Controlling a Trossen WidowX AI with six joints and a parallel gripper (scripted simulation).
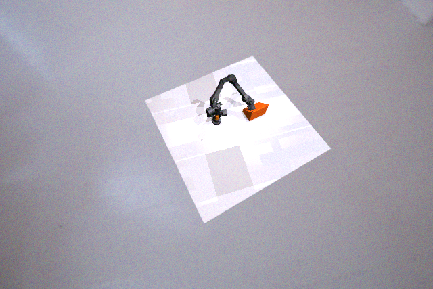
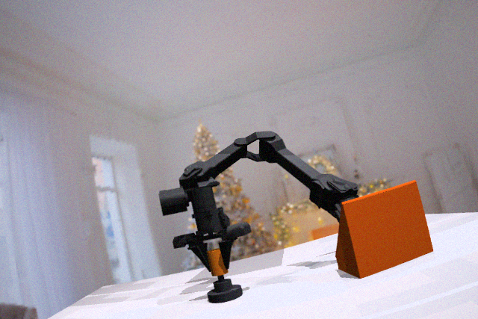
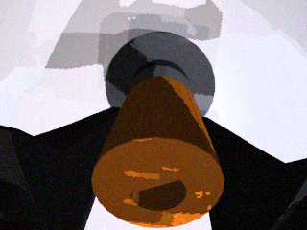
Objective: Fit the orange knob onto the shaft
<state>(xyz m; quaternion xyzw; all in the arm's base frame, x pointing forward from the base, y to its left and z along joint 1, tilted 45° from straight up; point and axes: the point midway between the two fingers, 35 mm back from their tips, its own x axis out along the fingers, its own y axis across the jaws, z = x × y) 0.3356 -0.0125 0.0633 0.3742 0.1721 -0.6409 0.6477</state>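
My gripper tip is now 20 mm below the orange knob. Also, from my gripper tip: dark pedestal (40 mm below).
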